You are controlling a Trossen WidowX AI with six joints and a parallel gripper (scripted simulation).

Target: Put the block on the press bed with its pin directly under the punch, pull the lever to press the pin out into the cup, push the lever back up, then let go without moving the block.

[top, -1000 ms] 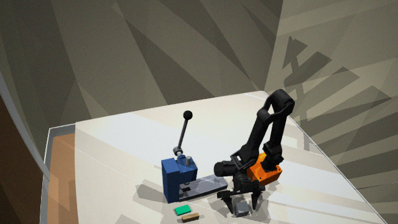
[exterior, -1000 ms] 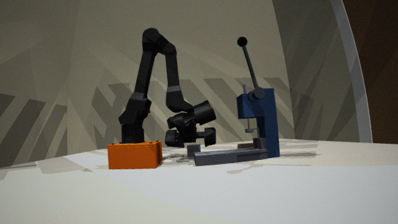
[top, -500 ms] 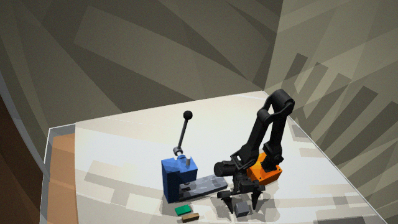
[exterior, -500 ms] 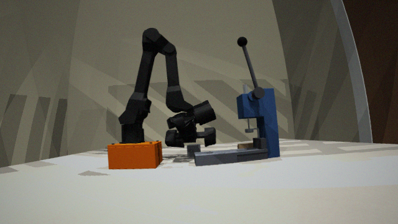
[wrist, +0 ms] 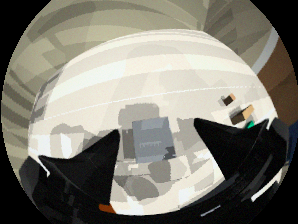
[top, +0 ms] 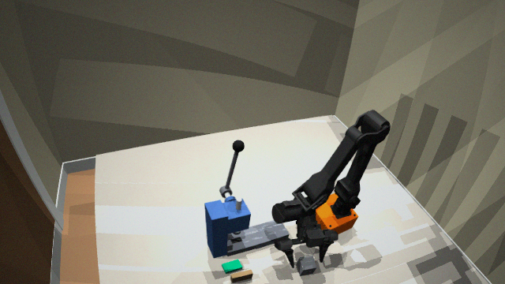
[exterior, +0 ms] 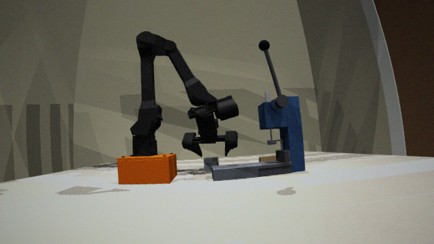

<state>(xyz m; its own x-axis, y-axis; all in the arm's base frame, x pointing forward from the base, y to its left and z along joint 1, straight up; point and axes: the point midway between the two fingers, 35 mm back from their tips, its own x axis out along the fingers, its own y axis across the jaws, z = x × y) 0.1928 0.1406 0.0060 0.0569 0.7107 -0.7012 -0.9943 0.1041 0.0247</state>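
Right now my gripper tip is 10 mm past the round pin and 30 mm above it. From my gripper tip the other things lie so: punch: 180 mm ahead, 160 mm to the right, 100 mm above; then green tile: 210 mm ahead, 70 mm to the right, 40 mm below; then tan piece: 200 mm ahead, 30 mm to the right, 30 mm below.
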